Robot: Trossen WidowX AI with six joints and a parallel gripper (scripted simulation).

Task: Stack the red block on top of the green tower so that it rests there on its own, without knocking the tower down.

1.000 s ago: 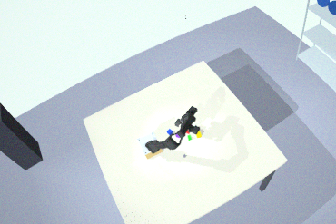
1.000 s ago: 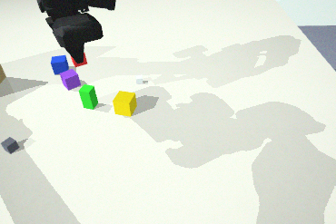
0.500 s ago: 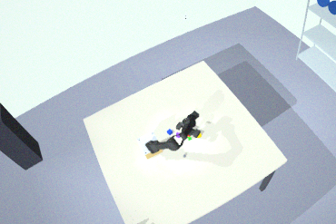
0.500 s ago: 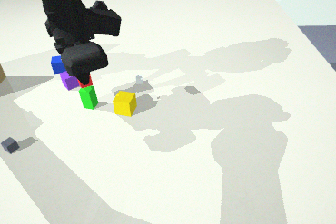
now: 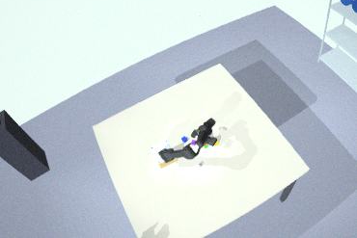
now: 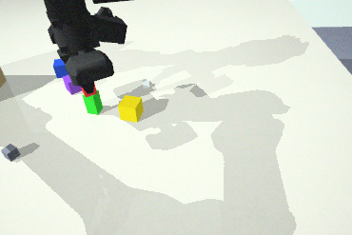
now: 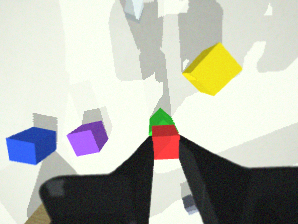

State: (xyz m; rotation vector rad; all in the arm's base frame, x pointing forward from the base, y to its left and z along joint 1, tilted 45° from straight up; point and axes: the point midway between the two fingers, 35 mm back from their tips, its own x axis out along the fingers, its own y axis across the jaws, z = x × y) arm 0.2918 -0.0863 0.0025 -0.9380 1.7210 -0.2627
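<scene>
The red block lies right at my gripper tip. The rest, counted from my gripper tip: purple block 5 cm behind, 8 cm to the left, 4 cm below; tiny pale cube 10 cm ahead, 8 cm to the left, 4 cm below; yellow block 8 cm ahead, 2 cm to the right, 3 cm below.
</scene>
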